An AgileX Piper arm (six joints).
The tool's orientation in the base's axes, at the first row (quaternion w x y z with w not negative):
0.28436, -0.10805, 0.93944, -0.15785
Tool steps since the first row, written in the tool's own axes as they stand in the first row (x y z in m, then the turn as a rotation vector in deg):
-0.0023, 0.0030, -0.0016, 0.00, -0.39, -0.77
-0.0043, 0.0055, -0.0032, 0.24, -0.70, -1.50
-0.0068, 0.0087, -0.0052, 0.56, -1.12, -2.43
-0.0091, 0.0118, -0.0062, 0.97, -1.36, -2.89
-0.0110, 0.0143, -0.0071, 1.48, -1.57, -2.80
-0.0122, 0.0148, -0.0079, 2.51, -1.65, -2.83
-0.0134, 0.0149, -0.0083, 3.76, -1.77, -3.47
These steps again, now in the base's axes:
0.0006, 0.0038, 0.0013, -0.39, -0.18, 0.75
0.0011, 0.0071, 0.0027, -0.97, -0.37, 1.31
0.0016, 0.0113, 0.0044, -1.71, -0.63, 2.04
0.0026, 0.0151, 0.0052, -2.28, -0.86, 2.28
0.0033, 0.0181, 0.0060, -2.62, -1.23, 2.03
0.0038, 0.0191, 0.0070, -3.47, -1.60, 1.57
0.0045, 0.0197, 0.0079, -4.84, -1.93, 1.49

